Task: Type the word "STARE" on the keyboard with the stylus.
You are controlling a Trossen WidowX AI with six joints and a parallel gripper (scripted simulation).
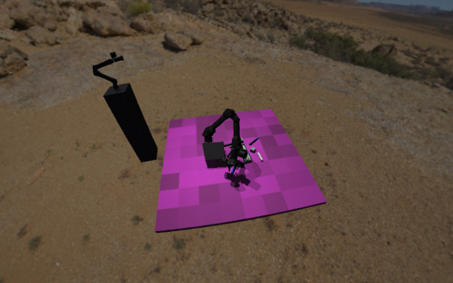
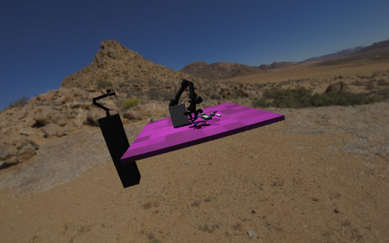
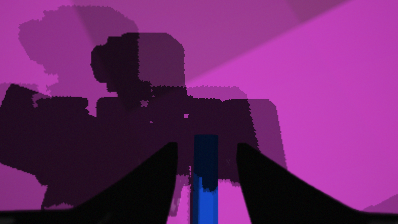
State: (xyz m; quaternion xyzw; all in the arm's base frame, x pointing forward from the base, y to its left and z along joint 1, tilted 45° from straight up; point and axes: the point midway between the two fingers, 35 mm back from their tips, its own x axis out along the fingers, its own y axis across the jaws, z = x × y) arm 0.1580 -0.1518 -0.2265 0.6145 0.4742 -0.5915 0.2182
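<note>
Right now my gripper tip is 60 mm to the right of the blue hexagonal stylus, 50 mm above it and 40 mm short of it. Round my gripper tip: white cylinder: 310 mm ahead, 140 mm to the left, 50 mm below; grey block: 270 mm ahead, 240 mm to the left, 40 mm below.
</note>
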